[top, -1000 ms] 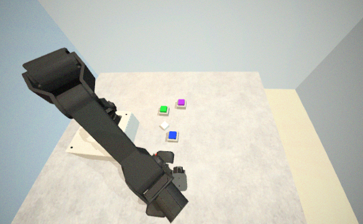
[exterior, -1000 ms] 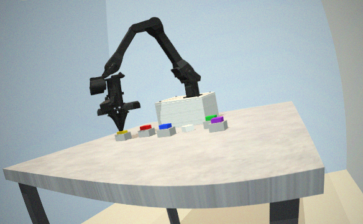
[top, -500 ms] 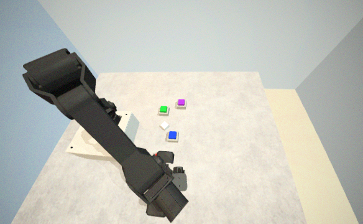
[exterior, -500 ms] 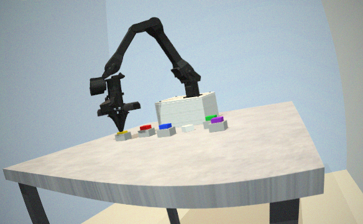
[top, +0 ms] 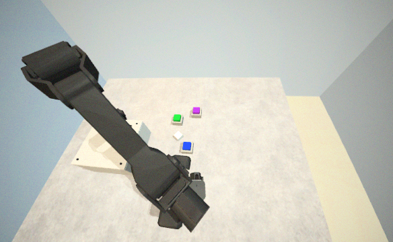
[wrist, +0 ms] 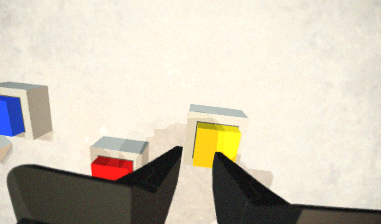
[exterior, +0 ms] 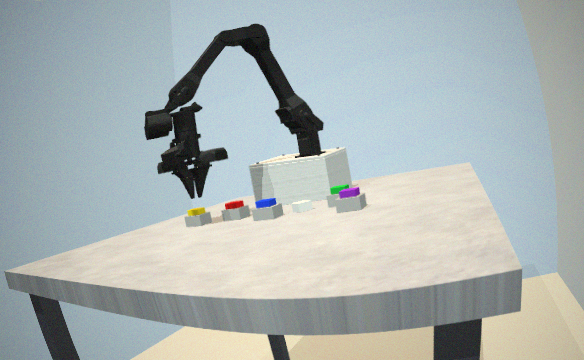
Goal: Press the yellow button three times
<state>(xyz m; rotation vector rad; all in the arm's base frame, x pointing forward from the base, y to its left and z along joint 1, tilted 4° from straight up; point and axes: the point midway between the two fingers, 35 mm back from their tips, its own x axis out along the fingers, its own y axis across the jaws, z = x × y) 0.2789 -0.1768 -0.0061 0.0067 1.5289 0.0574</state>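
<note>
Now: gripper tip 3 cm above the yellow button, 2 cm to the left of it and 1 cm past it. Round my gripper tip: red button (7 cm to the left, 6 cm behind, 3 cm below); then blue button (17 cm to the left, 3 cm below, 2 cm behind); then white block (23 cm to the left, 7 cm behind, 5 cm below).
</note>
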